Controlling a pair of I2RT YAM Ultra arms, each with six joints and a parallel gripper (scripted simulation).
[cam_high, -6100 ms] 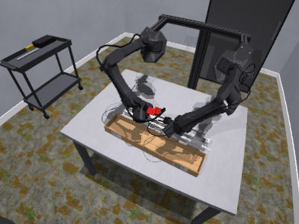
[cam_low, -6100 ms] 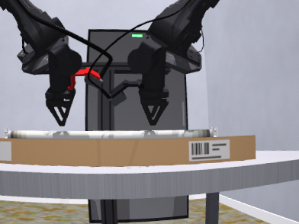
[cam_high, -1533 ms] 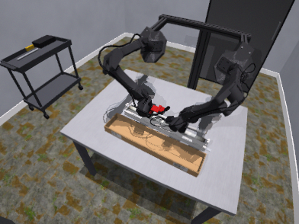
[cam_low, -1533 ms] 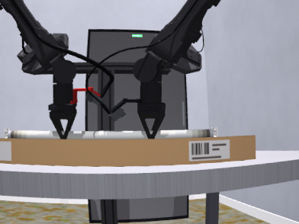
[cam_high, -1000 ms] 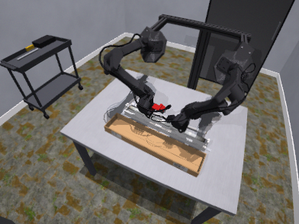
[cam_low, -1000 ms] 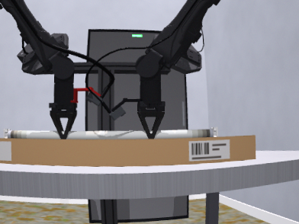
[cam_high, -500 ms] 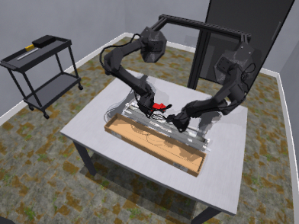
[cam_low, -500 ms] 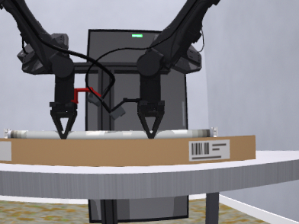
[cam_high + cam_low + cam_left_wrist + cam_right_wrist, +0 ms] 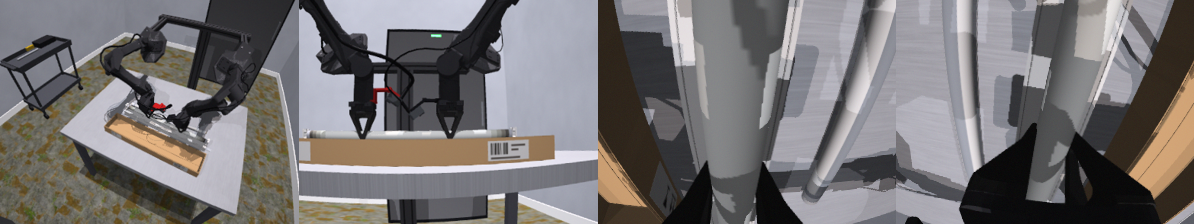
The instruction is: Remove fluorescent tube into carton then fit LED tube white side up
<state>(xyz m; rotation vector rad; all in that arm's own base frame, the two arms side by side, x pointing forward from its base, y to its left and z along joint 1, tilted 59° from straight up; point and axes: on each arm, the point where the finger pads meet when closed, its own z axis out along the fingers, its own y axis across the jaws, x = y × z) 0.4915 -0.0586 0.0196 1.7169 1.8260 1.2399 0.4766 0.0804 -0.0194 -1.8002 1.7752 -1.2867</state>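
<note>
Right now my left hand is 120 mm to the left of the old fluorescent tube. From my left hand the other things lie so: light fixture (120 mm to the right, 10 mm below); carton (150 mm ahead, 130 mm to the right, 40 mm below); LED tube (140 mm to the right, 100 mm behind, 50 mm below).
Right now my right hand is 120 mm to the right of the old fluorescent tube. Round my right hand: light fixture: 120 mm to the left, 10 mm below, 10 mm ahead; then carton: 160 mm ahead, 110 mm to the left, 40 mm below; then LED tube: 100 mm to the left, 90 mm behind, 50 mm below.
</note>
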